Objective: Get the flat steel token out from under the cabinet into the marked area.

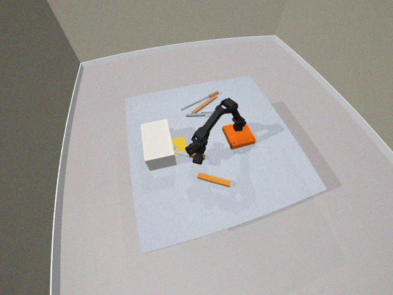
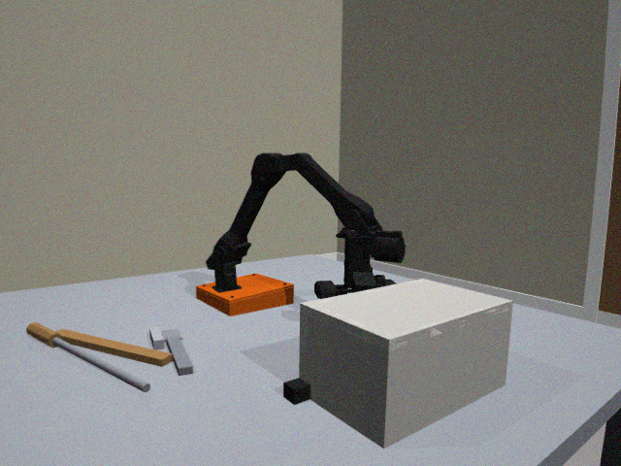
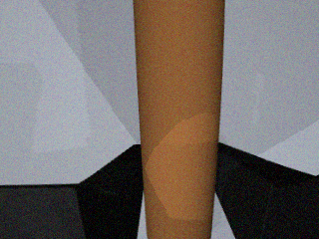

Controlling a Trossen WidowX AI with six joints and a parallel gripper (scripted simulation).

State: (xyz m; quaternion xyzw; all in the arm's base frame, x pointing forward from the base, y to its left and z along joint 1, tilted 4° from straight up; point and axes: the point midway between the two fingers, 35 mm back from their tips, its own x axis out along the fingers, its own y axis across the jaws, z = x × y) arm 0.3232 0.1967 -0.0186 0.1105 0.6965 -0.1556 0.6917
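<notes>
The orange flat bar is 19 cm to the left of my gripper tip, 7 cm behind it and 1 cm above it. The rest, counted from my gripper tip: small grey token 18 cm ahead, 10 cm to the right; then wooden stick 52 cm to the right, 11 cm behind.
</notes>
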